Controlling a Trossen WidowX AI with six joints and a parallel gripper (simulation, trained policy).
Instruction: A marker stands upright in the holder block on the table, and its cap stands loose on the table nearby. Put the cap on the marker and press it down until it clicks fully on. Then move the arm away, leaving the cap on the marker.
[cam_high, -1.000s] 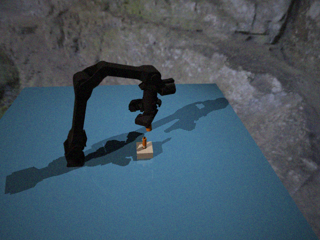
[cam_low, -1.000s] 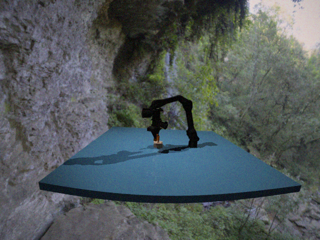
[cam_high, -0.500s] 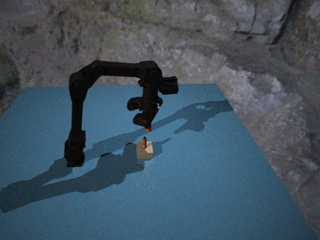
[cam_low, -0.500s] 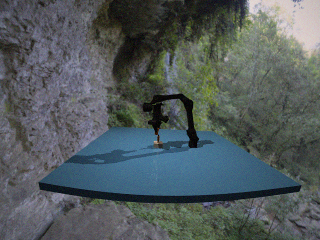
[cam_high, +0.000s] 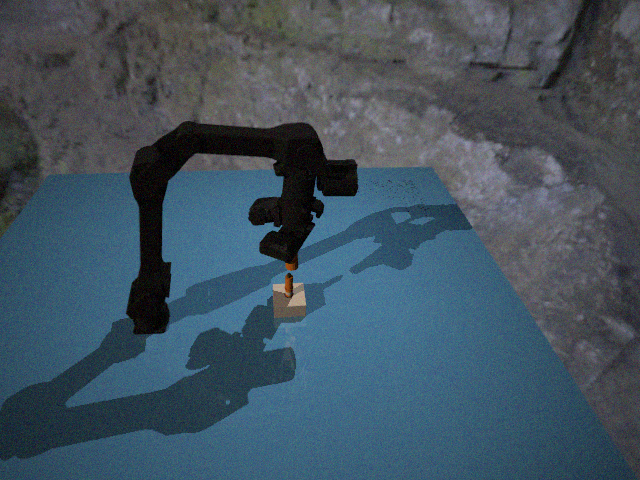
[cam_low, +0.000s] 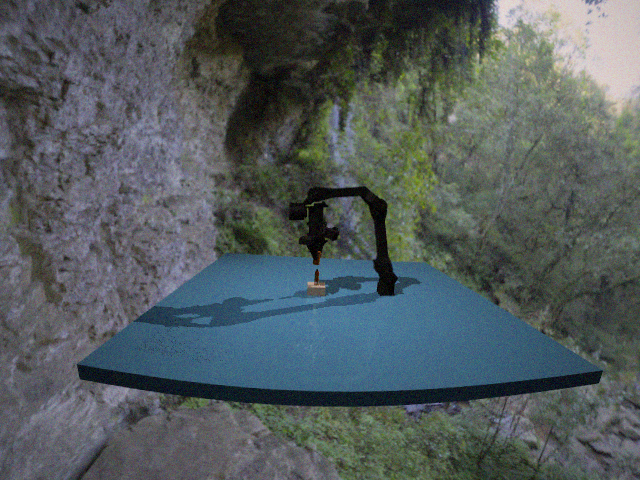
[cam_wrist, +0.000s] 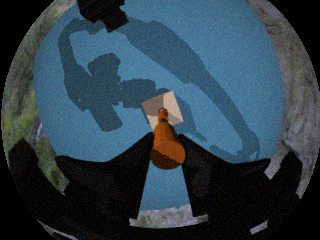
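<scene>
Now: the tan holder block 12 cm below my gripper tip. The rest, counted from my gripper tip: orange cap (1 cm above).
</scene>
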